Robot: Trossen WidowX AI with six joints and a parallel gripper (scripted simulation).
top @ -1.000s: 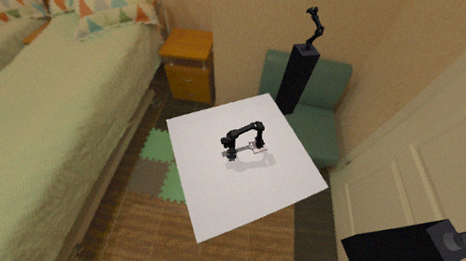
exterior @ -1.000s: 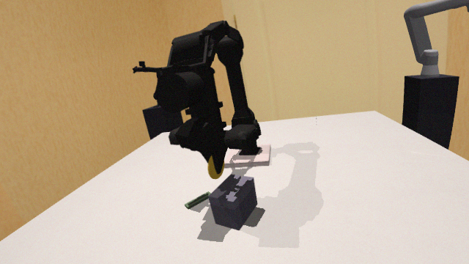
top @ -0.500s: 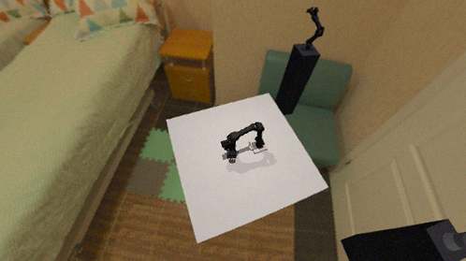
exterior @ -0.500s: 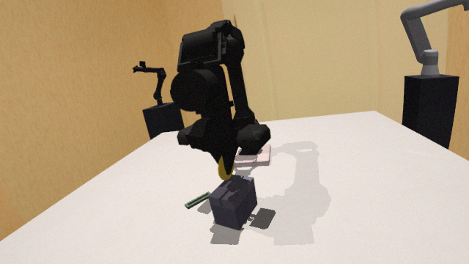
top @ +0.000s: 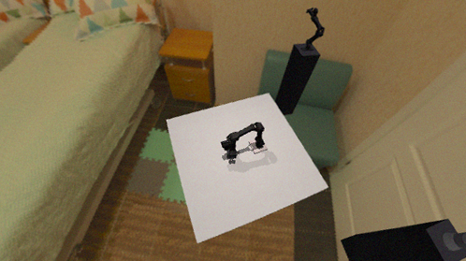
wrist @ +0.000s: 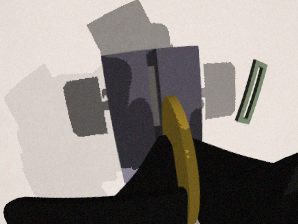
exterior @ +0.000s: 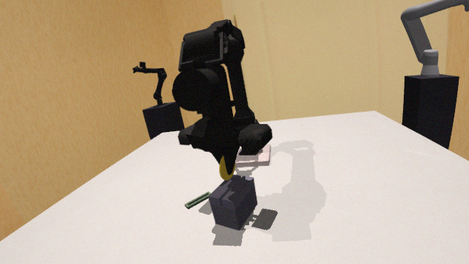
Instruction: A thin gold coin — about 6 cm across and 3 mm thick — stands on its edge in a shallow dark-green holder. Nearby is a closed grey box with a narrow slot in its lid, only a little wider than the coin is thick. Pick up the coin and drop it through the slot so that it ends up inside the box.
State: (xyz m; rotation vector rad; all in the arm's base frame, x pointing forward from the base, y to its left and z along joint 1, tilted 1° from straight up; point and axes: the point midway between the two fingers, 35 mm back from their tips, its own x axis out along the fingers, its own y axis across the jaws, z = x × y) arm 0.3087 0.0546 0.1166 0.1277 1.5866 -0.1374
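The coin is 20 mm above my gripper tip.
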